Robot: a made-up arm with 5 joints.
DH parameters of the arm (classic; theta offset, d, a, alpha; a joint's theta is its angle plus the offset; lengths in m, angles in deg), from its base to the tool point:
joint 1: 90 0.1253 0.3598 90
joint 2: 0 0.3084 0.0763 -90
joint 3: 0 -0.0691 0.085 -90
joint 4: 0 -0.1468 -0.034 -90
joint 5: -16.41 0 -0.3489 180
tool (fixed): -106.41 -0.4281 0 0
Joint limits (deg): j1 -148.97..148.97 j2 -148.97..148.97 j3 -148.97..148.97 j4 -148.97..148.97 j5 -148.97..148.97
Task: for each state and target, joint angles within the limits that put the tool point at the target. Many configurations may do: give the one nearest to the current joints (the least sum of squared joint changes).
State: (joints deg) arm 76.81 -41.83 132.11 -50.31 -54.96
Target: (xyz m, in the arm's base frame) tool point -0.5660 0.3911 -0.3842
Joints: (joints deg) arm 39.95 -11.70 112.28 -48.83 -60.19
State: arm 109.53 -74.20 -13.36 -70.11 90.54
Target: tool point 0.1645 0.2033 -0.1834
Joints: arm 97.02 -100.21 -6.12 -53.30 78.19
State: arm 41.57 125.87 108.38 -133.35 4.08
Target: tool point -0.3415 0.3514 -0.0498
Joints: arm 6.38 124.74 122.52 -146.55 19.44
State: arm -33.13 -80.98 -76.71 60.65 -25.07
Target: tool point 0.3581 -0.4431 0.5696
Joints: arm -64.77 -85.77 -27.59 52.33 -49.55
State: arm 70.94 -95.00 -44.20 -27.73 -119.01
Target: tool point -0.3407 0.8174 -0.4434
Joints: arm 85.05 -67.09 -14.33 -47.15 -128.76
